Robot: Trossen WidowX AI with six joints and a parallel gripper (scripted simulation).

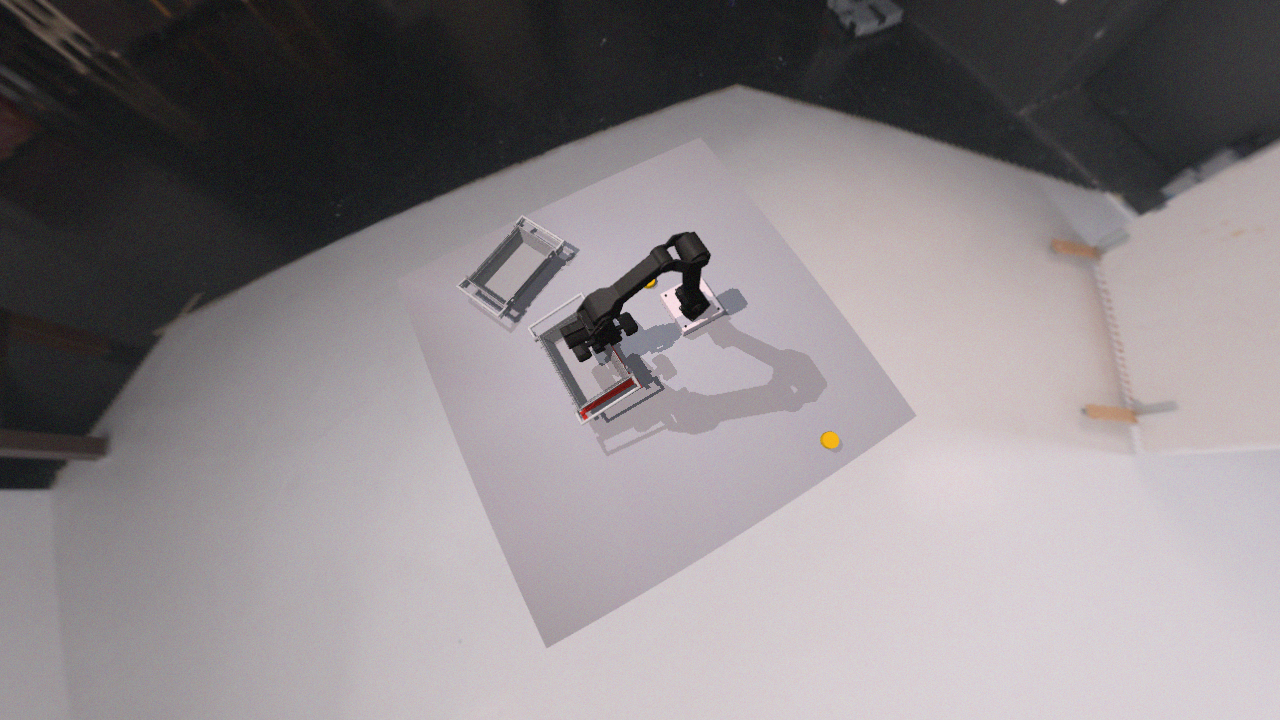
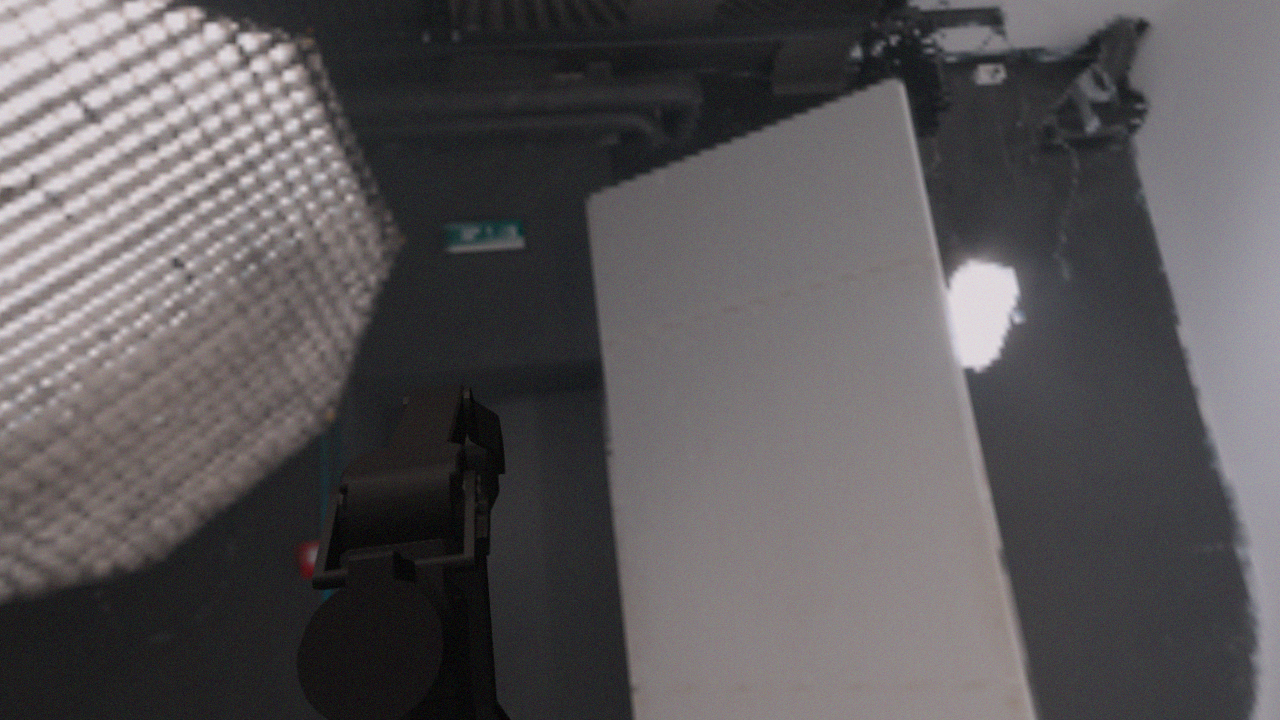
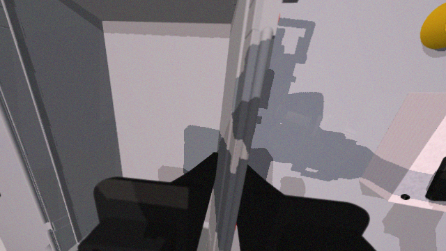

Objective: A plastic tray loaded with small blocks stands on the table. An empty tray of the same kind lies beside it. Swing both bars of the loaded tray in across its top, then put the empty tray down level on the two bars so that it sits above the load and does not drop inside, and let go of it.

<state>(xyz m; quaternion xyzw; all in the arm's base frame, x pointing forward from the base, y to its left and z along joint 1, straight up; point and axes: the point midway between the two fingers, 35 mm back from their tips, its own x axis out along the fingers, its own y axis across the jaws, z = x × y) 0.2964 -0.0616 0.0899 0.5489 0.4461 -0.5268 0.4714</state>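
My gripper tip is 70 mm short of the grey tray, 10 mm to the left of it and 20 mm below it.
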